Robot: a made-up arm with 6 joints. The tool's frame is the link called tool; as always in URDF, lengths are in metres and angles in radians.
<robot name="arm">
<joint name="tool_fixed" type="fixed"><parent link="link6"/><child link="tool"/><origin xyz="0 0 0" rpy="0 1.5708 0"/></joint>
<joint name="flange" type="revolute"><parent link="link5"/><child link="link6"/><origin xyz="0 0 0.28" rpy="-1.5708 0 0"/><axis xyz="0 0 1"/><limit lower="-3.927" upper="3.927" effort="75" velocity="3.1"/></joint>
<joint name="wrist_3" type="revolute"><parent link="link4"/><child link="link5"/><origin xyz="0 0 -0.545" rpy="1.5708 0 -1.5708"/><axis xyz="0 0 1"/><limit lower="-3.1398" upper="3.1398" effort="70" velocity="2.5"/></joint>
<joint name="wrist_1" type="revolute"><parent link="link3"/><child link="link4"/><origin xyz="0 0 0" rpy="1.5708 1.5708 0"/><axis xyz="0 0 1"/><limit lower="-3.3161" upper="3.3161" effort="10" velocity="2.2"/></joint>
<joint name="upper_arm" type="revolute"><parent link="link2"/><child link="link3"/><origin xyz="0 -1.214 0" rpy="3.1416 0 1.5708"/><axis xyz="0 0 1"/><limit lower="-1.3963" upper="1.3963" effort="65" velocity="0.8"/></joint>
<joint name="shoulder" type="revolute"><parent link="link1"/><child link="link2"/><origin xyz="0 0 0" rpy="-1.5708 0 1.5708"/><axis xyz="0 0 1"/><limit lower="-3.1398" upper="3.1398" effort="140" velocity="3"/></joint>
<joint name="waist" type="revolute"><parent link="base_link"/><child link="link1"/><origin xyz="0 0 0.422" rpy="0 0 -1.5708"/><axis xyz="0 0 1"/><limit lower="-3.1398" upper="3.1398" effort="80" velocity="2.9"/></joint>
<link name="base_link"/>
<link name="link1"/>
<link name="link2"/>
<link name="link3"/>
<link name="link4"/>
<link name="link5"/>
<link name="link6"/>
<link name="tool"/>
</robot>
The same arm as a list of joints. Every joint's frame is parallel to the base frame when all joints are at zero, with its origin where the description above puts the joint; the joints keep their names.
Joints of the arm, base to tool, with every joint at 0 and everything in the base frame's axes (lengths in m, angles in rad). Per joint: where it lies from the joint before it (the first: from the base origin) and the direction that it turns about. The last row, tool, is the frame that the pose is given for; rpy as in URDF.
waist: axis +z offset 0 0 0.422
shoulder: axis +y offset 0 0 0
upper_arm: axis -y offset 0 0 1.214
wrist_1: axis -x offset 0 0 0
wrist_3: axis -y offset 0.545 0 0
flange: axis -x offset 0 -0.28 0
tool: offset 0 0 0 rpy 0 0 0
Joint limits (rad, base to tool): -3.1398..3.1398 -3.1398..3.1398 -1.3963..1.3963 -3.3161..3.3161 -3.1398..3.1398 -3.927..3.927

